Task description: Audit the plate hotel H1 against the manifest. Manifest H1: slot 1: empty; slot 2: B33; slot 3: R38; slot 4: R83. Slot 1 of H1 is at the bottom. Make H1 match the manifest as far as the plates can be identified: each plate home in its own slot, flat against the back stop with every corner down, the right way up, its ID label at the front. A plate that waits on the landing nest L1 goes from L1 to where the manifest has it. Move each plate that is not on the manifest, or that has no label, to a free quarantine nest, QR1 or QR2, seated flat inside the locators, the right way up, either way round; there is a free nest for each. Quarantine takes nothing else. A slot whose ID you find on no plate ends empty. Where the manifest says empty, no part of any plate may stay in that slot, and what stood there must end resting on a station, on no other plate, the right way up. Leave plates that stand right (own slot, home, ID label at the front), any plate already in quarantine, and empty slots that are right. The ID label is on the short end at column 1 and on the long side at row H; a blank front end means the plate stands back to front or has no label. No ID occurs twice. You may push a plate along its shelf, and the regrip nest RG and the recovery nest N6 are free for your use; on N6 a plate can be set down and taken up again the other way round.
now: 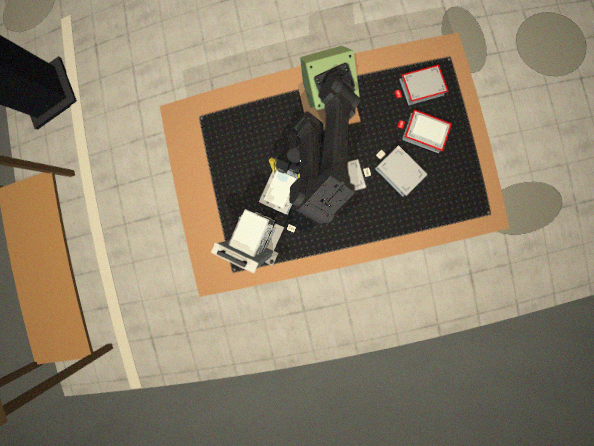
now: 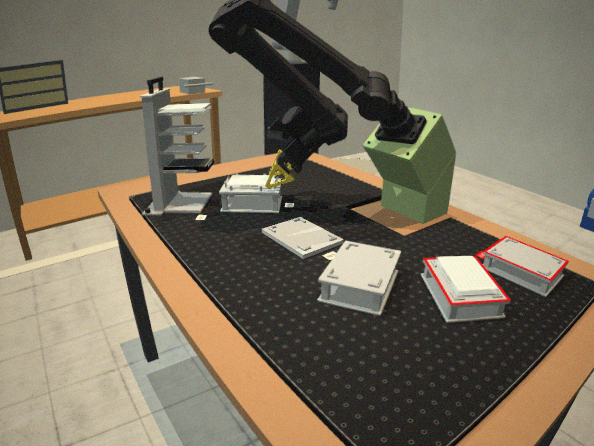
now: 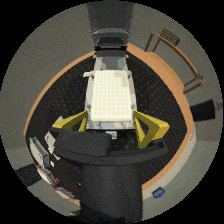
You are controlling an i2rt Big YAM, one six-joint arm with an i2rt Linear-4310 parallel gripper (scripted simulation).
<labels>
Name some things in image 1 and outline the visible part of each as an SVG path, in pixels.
A white plate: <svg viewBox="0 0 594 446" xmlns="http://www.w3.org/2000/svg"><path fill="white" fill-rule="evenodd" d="M245 209L230 242L230 246L254 256L269 220Z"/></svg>
</labels>
